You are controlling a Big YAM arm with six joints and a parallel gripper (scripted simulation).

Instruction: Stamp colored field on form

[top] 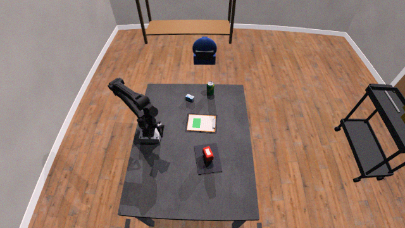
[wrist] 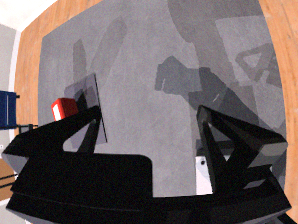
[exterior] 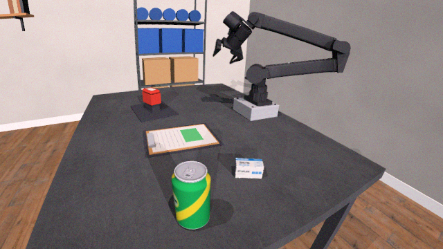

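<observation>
My hand is 34 cm short of the red stamp, 18 cm above it and 3 cm to the left of it. Also, from my hand: soda can 62 cm to the left, 37 cm ahead, 17 cm below; dark mat 34 cm ahead, 23 cm below, 3 cm to the right; clipboard 32 cm ahead, 28 cm to the left, 23 cm below.
</observation>
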